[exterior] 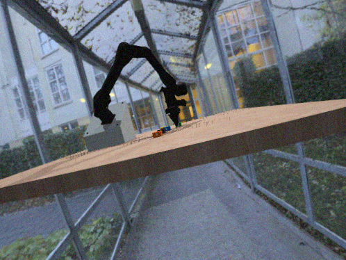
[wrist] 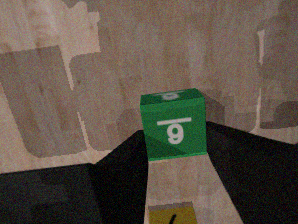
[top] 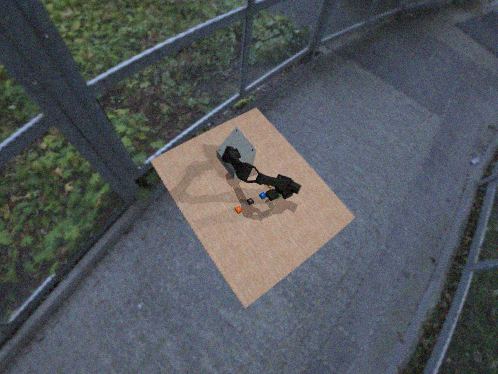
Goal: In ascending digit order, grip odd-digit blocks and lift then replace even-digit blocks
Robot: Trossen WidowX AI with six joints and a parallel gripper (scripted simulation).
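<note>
Right now my gripper tip is 1 cm short of the green block. Round my gripper tip: blue block (3 cm behind, 9 cm to the right); yellow block (8 cm behind, 1 cm to the right); black block (3 cm behind, 18 cm to the right).
</note>
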